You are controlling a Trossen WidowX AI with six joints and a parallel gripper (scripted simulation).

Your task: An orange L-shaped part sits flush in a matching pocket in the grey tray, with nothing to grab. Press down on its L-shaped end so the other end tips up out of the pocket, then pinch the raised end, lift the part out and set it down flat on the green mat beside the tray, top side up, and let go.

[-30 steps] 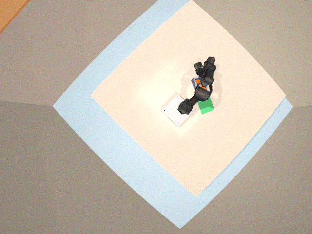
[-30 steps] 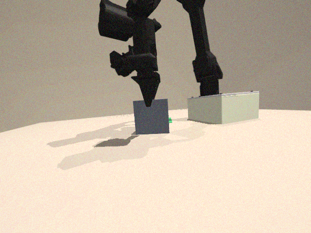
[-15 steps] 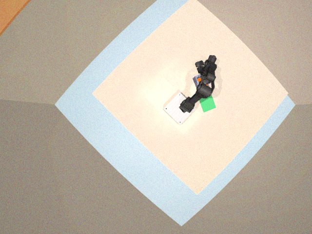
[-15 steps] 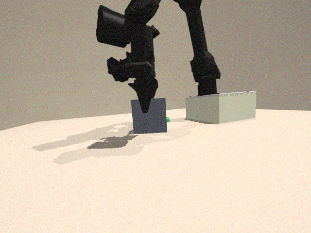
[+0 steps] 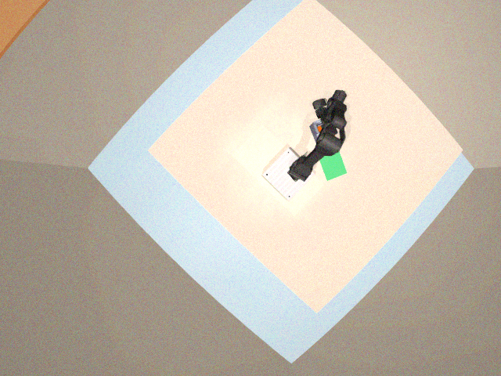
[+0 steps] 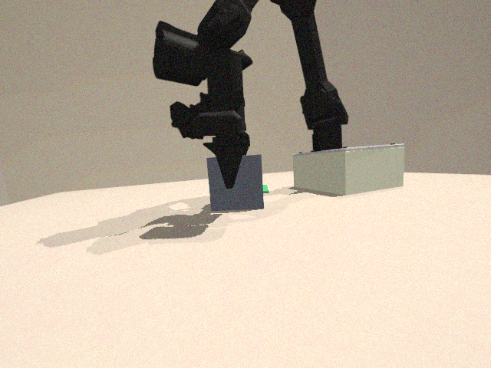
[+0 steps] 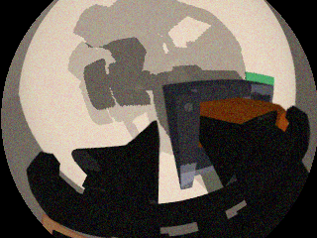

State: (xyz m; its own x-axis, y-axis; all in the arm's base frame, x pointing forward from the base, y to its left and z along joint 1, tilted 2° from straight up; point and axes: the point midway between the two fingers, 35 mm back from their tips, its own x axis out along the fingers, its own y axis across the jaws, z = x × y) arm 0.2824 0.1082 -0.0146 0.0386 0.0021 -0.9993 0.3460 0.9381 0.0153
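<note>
Right now my gripper tip is 5 cm to the left of the orange L-shaped part, 3 cm past it and 1 cm below it. From my gripper tip the other things lie so: green mat 21 cm to the right, 9 cm behind, 5 cm below.
</note>
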